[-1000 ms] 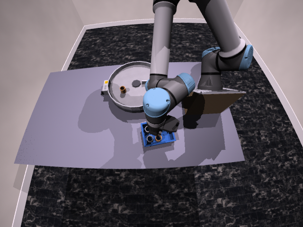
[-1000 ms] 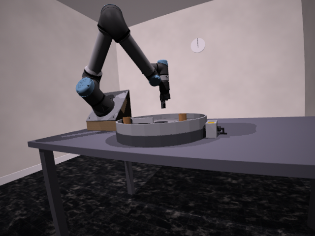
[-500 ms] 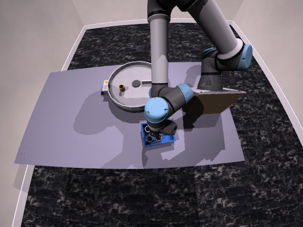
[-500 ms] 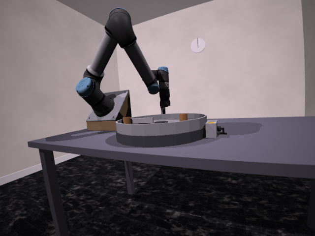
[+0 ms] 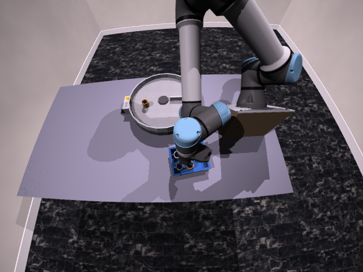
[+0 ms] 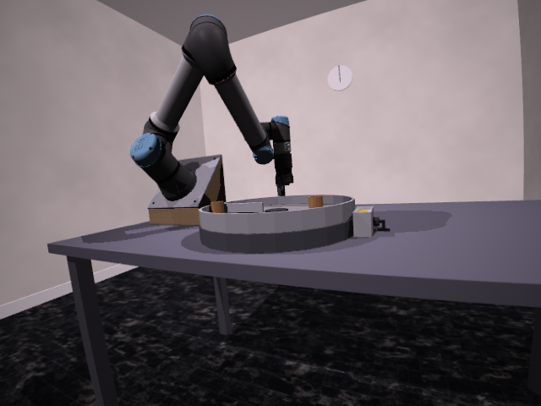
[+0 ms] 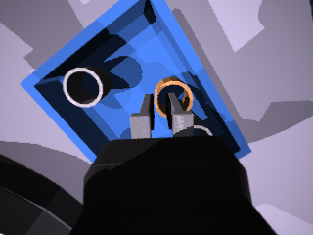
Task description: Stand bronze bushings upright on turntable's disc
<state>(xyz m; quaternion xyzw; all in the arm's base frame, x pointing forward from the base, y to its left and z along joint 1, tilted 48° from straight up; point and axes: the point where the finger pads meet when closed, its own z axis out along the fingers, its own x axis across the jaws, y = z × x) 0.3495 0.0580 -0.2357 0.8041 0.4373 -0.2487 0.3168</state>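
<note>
The blue crate lies 10 mm ahead of my hand, 20 mm to the right of it and 50 mm below it. The rest, counted from my hand: turntable disc: 100 mm ahead, 400 mm to the right, 20 mm below.
</note>
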